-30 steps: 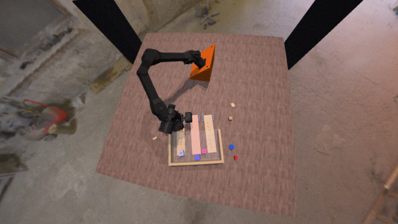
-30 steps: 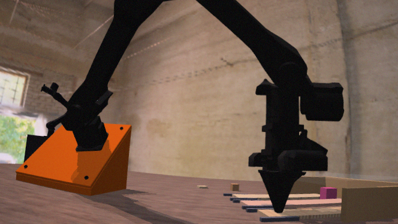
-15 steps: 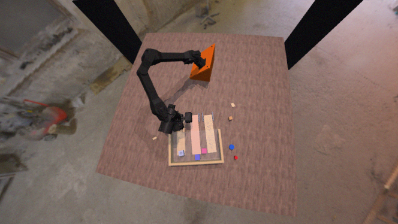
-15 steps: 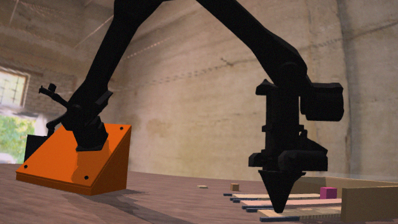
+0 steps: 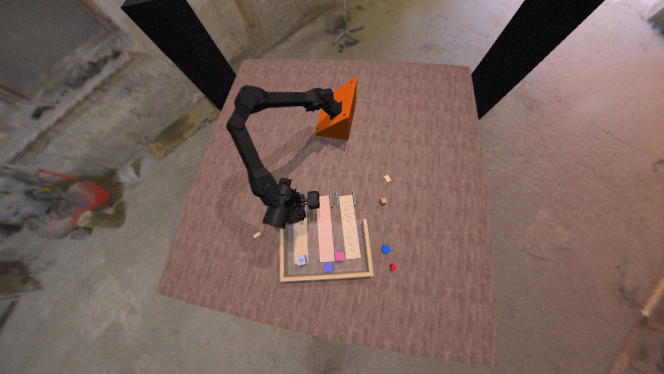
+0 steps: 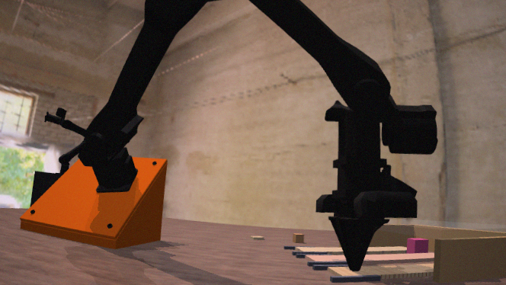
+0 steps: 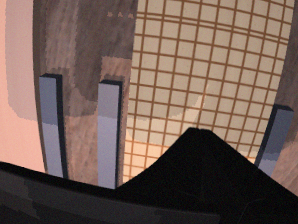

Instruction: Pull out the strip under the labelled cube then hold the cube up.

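Now: the tan strip 100 mm ahead of my gripper tip and 10 mm to the left of it. The rest, counted from my gripper tip: red ball: 210 mm ahead, 370 mm to the left, 10 mm above; then labelled cube: 210 mm ahead, 30 mm to the left, 20 mm above; then blue disc: 150 mm ahead, 350 mm to the left.
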